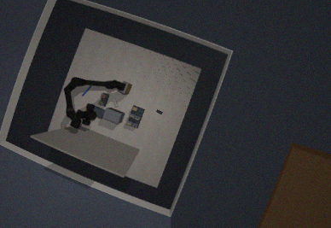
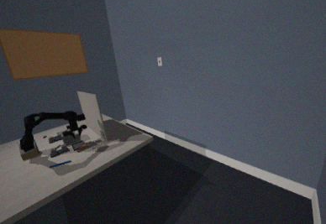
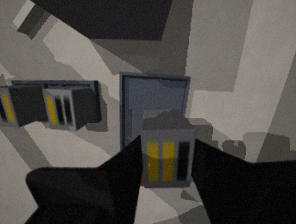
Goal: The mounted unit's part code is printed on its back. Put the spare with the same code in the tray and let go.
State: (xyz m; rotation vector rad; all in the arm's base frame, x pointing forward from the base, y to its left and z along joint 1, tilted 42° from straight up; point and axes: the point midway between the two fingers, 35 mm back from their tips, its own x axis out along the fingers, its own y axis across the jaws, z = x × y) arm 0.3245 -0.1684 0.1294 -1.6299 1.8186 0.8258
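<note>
The grey-blue tray lies 10 mm behind my gripper tip and 70 mm below it. From my gripper tip the other things lie so: blue marker pen (190 mm behind, 180 mm to the right, 70 mm below); then grey spare block (20 mm above); then pale panel (210 mm ahead, 170 mm to the left, 150 mm above).
</note>
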